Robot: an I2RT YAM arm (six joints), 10 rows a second.
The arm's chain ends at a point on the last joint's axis. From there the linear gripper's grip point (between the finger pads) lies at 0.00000 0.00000 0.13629 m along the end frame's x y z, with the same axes.
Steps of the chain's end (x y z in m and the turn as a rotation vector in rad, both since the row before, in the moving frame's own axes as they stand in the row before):
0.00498, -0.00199, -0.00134, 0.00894, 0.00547, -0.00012
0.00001, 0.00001, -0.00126, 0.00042, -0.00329, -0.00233
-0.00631, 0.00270, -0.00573, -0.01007, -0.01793, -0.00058
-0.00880, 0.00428, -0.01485, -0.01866, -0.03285, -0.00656
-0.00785, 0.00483, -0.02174, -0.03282, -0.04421, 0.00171
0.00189, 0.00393, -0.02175, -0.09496, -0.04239, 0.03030
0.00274, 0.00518, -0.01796, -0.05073, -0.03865, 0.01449
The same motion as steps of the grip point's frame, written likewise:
0.00573, -0.00321, -0.00135, 0.00894, 0.00547, -0.00012
-0.00044, -0.00005, -0.00126, 0.00042, -0.00329, -0.00233
-0.00875, 0.00407, -0.00576, -0.01007, -0.01793, -0.00058
-0.01327, 0.00684, -0.01495, -0.01866, -0.03285, -0.00656
-0.01388, 0.00930, -0.02195, -0.03282, -0.04421, 0.00171
-0.00407, 0.01676, -0.02249, -0.09496, -0.04239, 0.03030
-0.00257, 0.01205, -0.01824, -0.05073, -0.03865, 0.01449

